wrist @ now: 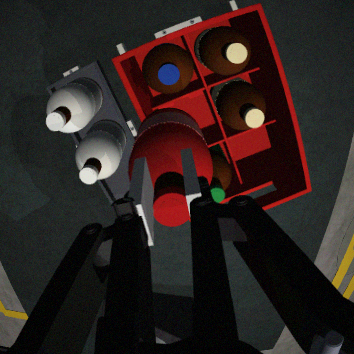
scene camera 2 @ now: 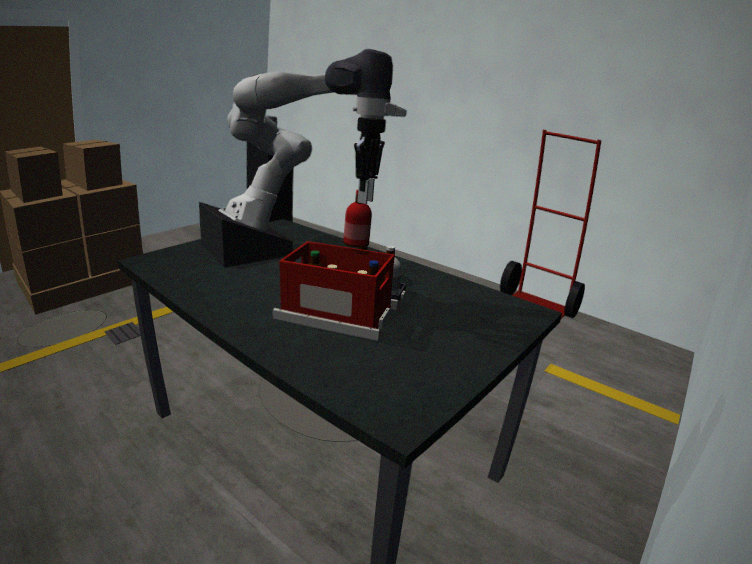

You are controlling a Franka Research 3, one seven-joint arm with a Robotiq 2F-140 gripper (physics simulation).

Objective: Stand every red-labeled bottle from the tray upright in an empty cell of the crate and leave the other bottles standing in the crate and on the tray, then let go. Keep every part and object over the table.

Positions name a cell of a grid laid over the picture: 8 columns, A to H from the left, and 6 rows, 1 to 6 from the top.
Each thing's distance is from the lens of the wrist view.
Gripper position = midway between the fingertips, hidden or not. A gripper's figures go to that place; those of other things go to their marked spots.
gripper (wrist: D3): 21 cm
blue-capped bottle (wrist: D2): 36 cm
